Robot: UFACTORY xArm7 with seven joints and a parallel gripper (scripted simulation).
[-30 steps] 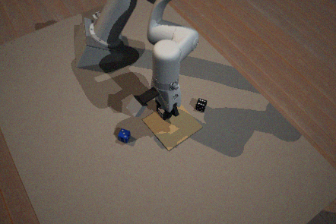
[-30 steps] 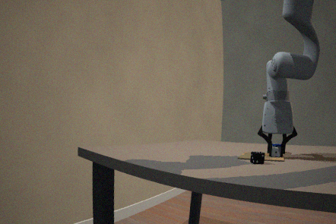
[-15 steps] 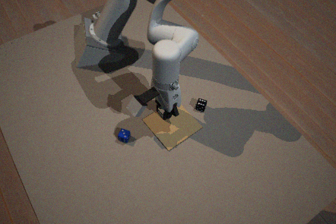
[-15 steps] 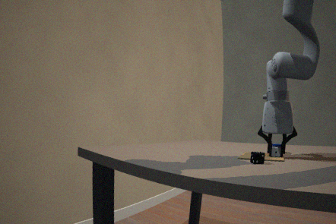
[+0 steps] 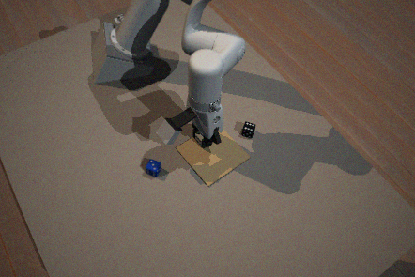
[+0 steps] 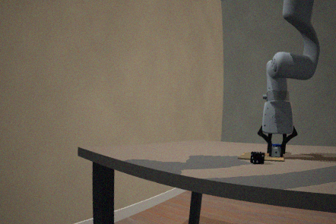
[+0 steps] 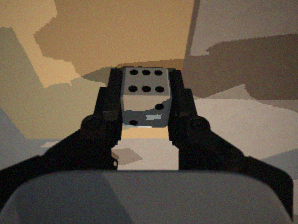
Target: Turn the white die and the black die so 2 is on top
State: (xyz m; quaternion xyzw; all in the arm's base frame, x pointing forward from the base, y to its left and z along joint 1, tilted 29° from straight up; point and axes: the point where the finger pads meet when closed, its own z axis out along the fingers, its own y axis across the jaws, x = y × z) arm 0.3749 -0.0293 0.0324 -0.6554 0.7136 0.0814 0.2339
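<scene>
Right now my hand is 10 mm above the white die. Round my hand: blue die (150 mm to the right, 10 mm below, 10 mm behind); black die (120 mm to the left, 50 mm ahead, 10 mm below); tan mat (40 mm ahead, 20 mm below).
</scene>
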